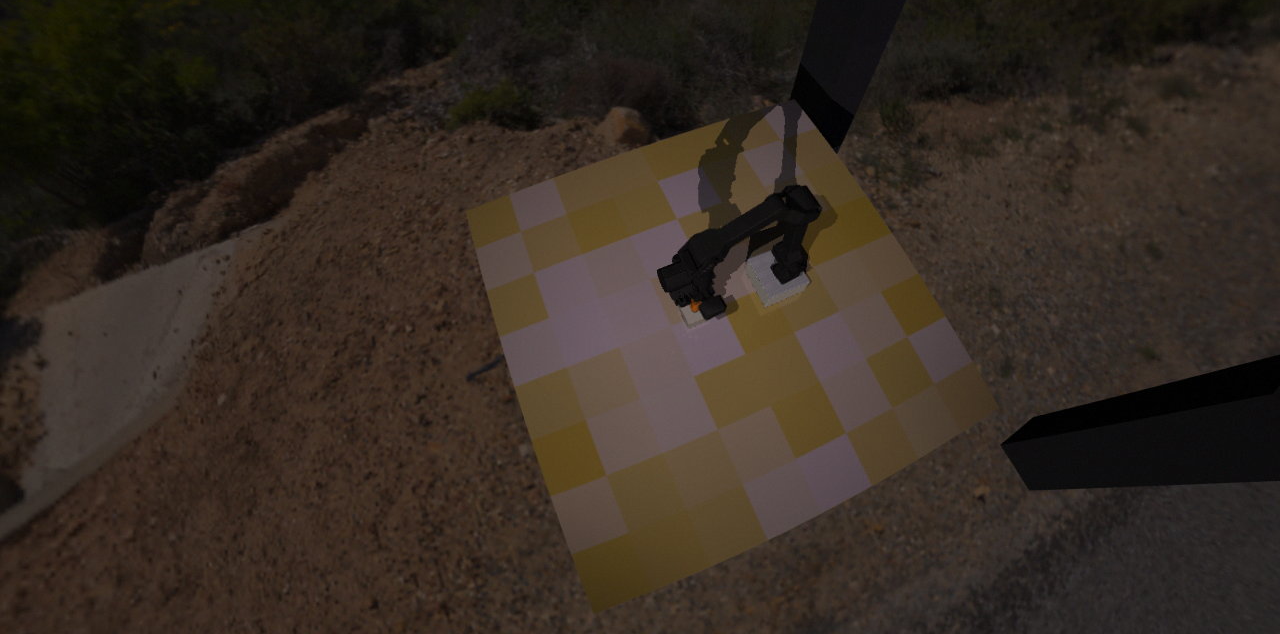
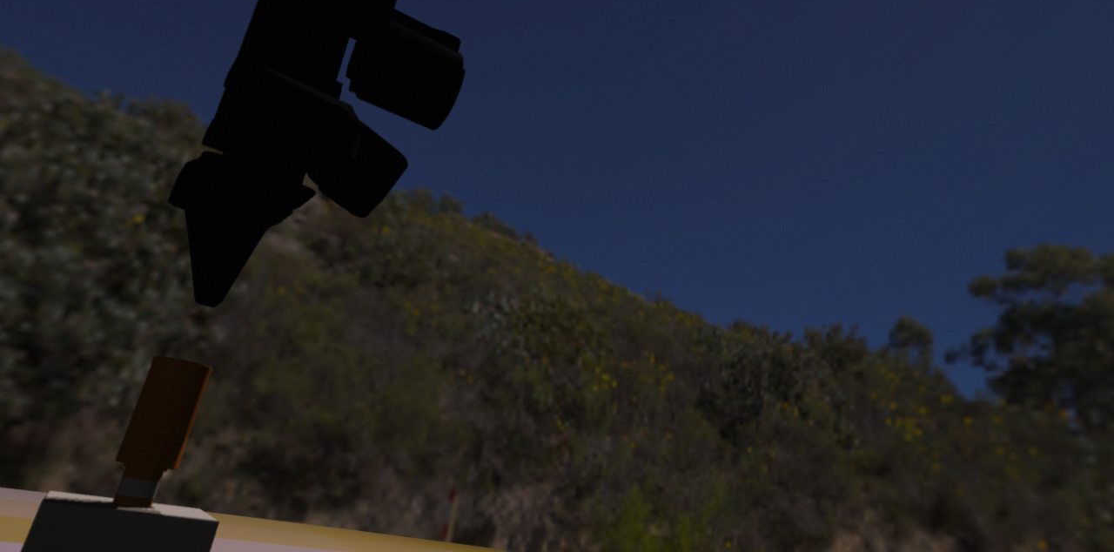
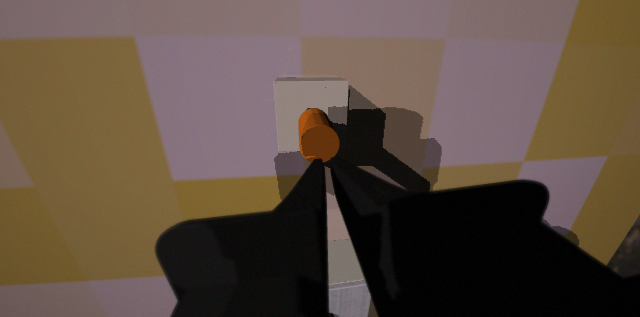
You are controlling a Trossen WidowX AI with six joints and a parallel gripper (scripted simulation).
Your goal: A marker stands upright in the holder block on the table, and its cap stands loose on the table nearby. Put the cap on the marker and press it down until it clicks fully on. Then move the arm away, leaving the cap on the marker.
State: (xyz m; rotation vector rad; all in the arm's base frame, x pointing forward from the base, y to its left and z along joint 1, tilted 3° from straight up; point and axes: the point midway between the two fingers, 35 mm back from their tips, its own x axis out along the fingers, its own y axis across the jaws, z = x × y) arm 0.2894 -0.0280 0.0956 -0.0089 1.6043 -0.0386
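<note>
Right now my gripper tip is 6 cm above the orange cap. Round my gripper tip: white holder block: 12 cm below.
</note>
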